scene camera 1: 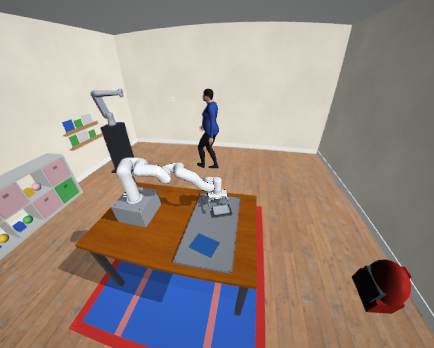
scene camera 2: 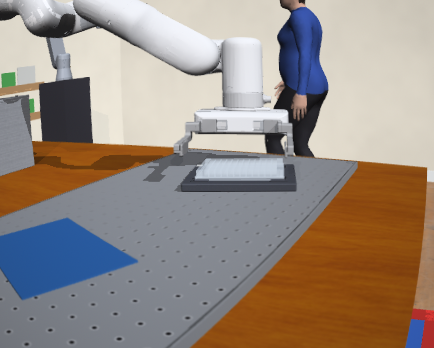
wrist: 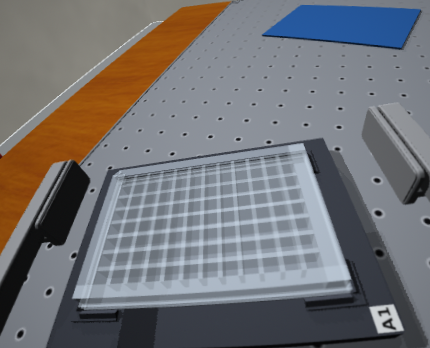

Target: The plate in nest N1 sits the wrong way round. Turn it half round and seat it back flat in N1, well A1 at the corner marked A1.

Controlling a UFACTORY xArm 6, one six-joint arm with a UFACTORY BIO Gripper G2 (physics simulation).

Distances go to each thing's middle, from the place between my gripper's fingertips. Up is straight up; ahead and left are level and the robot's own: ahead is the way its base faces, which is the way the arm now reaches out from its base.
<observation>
The clear well plate (scene camera 2: 226,169) is 2 cm to the left of my hand and 3 cm below it.
</observation>
